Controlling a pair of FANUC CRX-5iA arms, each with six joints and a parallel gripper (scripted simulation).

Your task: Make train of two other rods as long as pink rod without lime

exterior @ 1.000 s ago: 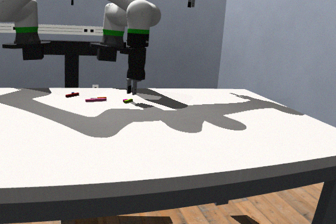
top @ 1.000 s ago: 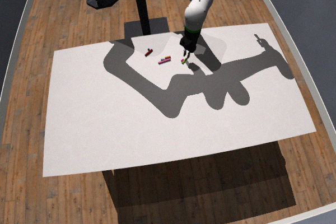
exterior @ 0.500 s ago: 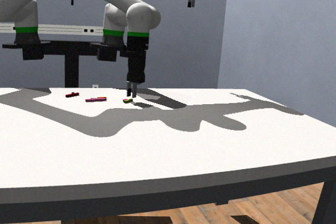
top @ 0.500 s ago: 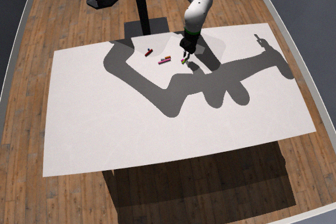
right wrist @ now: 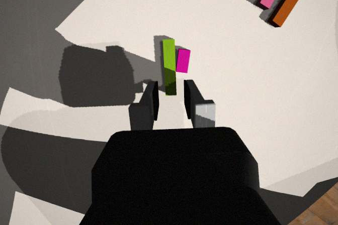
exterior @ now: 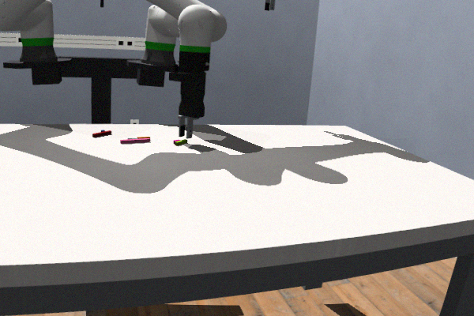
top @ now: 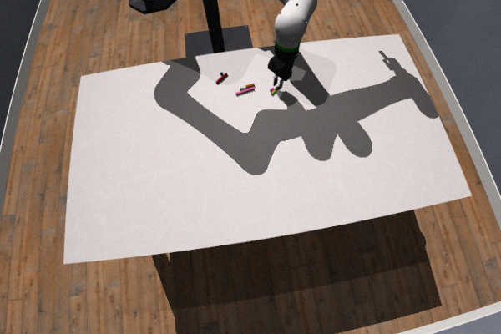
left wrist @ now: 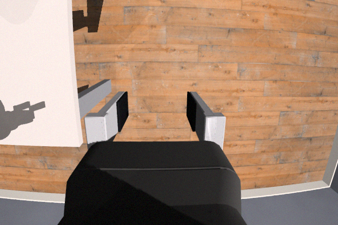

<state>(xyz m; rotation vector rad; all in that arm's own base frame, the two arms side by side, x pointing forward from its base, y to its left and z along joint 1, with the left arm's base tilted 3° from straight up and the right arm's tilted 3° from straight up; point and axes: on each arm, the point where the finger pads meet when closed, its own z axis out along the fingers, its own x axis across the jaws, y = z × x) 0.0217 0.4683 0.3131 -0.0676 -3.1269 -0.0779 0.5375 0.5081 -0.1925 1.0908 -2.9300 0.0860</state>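
Note:
The lime rod lies 30 mm below my right hand, 20 mm to the right of it and 10 mm ahead of it. From my right hand the other things lie so: magenta rod (30 mm to the right, 30 mm below, 10 mm ahead); then pink rod (150 mm to the right, 30 mm below, 10 mm behind); then orange rod (120 mm to the right, 30 mm below, 30 mm behind).

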